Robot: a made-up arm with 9 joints.
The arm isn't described. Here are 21 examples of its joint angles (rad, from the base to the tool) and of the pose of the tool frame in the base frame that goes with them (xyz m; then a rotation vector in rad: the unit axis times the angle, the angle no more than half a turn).
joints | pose
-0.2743 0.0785 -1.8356 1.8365 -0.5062 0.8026 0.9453 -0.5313 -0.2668 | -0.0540 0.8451 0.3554 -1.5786 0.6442 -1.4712
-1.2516 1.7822 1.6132 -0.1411 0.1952 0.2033 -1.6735 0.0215 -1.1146 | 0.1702 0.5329 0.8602 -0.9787 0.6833 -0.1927
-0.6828 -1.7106 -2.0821 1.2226 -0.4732 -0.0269 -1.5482 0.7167 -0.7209 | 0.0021 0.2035 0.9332 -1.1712 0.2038 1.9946
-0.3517 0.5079 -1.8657 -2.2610 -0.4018 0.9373 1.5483 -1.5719 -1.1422 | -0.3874 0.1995 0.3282 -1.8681 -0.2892 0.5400
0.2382 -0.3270 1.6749 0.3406 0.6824 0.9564 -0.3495 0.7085 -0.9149 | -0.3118 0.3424 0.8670 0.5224 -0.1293 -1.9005
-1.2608 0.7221 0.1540 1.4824 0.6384 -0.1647 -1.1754 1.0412 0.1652 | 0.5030 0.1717 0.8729 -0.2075 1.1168 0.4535
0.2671 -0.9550 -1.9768 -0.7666 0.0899 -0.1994 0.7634 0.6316 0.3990 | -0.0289 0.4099 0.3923 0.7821 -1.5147 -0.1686
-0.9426 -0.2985 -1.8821 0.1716 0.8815 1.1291 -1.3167 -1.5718 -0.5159 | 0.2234 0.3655 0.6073 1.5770 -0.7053 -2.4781
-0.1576 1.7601 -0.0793 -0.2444 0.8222 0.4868 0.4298 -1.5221 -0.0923 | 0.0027 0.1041 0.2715 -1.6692 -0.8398 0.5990
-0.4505 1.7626 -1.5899 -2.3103 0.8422 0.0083 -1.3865 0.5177 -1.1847 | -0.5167 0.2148 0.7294 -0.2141 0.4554 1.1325
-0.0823 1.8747 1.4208 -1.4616 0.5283 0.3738 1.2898 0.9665 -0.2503 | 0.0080 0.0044 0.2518 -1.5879 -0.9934 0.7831
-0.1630 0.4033 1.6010 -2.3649 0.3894 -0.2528 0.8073 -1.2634 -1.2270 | -0.1942 0.1059 0.2017 0.2866 -1.6128 0.5253
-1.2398 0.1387 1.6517 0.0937 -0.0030 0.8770 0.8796 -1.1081 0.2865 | -0.2047 -0.1374 0.4515 -1.7314 -0.6902 -1.7617
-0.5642 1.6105 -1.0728 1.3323 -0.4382 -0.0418 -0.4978 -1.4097 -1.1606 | -0.0894 0.5322 0.0386 -0.8020 1.4105 -1.6354
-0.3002 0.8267 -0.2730 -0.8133 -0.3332 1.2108 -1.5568 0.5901 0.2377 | 0.3598 0.2891 0.2219 -0.8722 2.3517 -0.9431
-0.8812 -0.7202 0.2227 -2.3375 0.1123 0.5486 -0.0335 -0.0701 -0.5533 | 0.4294 0.0243 0.4660 -0.2684 0.6973 -2.2817
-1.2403 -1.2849 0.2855 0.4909 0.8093 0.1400 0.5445 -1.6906 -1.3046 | 0.1175 0.0262 0.1102 -0.7521 0.5069 -1.0847
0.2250 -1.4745 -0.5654 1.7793 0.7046 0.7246 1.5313 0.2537 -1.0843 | -0.0391 0.4504 -0.0057 -0.1648 -2.2647 -0.3075
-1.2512 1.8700 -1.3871 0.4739 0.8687 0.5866 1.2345 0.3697 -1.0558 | 0.2719 -0.2124 0.4130 1.4174 1.0590 2.2066
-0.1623 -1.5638 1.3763 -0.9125 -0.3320 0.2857 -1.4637 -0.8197 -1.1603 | -0.5401 0.2996 0.5427 2.8443 0.1375 -0.8624
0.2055 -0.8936 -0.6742 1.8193 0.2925 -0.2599 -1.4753 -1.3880 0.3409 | 0.0073 0.0245 0.1989 -0.5961 -0.7589 0.2373
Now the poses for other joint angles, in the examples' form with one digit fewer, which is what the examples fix.
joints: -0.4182 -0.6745 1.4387 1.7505 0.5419 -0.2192 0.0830 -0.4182 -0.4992
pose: -0.611 0.261 0.204 -0.635 -0.457 -0.733
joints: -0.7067 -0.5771 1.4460 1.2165 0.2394 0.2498 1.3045 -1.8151 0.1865
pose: -0.377 -0.140 0.111 -1.761 -0.764 -2.325
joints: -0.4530 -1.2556 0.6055 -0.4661 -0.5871 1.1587 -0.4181 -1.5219 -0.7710
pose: -0.391 0.079 0.507 0.662 1.194 0.579
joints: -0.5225 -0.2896 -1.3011 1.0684 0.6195 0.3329 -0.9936 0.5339 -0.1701
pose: 0.375 0.214 0.584 0.502 0.877 1.653
